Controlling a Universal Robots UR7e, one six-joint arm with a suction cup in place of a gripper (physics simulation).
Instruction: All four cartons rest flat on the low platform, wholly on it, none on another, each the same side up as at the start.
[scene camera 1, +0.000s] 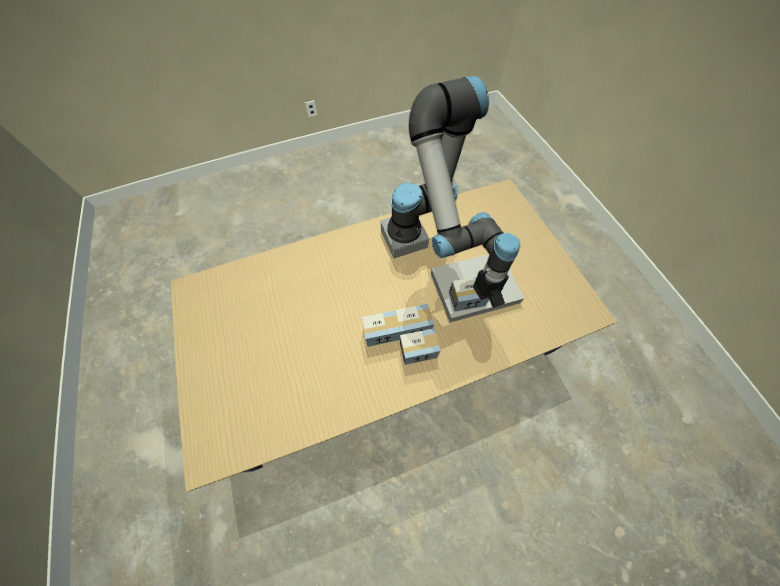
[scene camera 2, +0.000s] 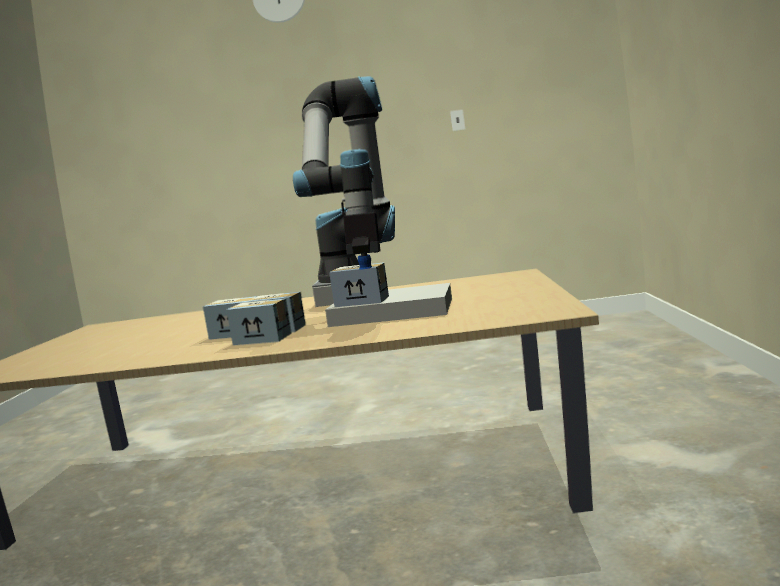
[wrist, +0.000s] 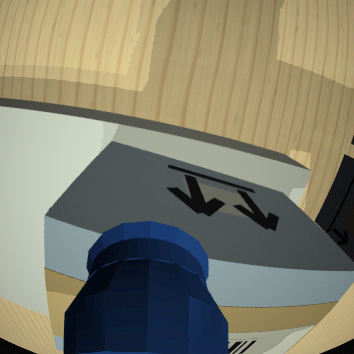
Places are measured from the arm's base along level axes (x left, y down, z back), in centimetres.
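Pixels of known places: hand, its tool point: (scene camera 2: 365, 271) (wrist: 150, 247); arm's base, origin of its link: (scene camera 1: 404, 229).
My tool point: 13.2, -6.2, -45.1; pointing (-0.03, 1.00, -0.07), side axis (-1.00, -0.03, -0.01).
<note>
Ahead of a thing's pixels: the offset from my tool point to its top centre, as dx, dy, dz. "spot": to the spot under its first point. Level surfaces: height alone.
One carton @(-2.6, -1.0, +4.4) (scene camera 1: 466, 294) (scene camera 2: 356, 286) (wrist: 150, 185) is on the low grey platform @(+5.0, +8.7, +9.6) (scene camera 1: 446, 274) (scene camera 2: 419, 306) (wrist: 30, 175), upright, arrows pointing up. A strip of platform shows in front of its arrowed face. My gripper's blue suction cup (scene camera 2: 363, 262) (wrist: 148, 237) is pressed on its top; the cup is hidden in scene camera 1. No gap shows under the carton. Three cartons stand upright on the table: a back left one @(-39.6, +3.9, +5.6) (scene camera 1: 378, 328) (scene camera 2: 216, 320), a back right one @(-26.6, +3.9, +3.5) (scene camera 1: 413, 318) (scene camera 2: 296, 311) beside it, and a front one @(-28.8, +3.9, -6.6) (scene camera 1: 420, 346) (scene camera 2: 257, 323).
The wooden table @(dy +13.5) (scene camera 1: 271, 352) (scene camera 2: 498, 302) carries the platform, the cartons and the arm's base (scene camera 1: 404, 242). The loose cartons stand left of the platform. Part of a dark carton face @(spot: -20.0, +9.3, +3.8) (wrist: 345, 215) shows at the right of the wrist view.
</note>
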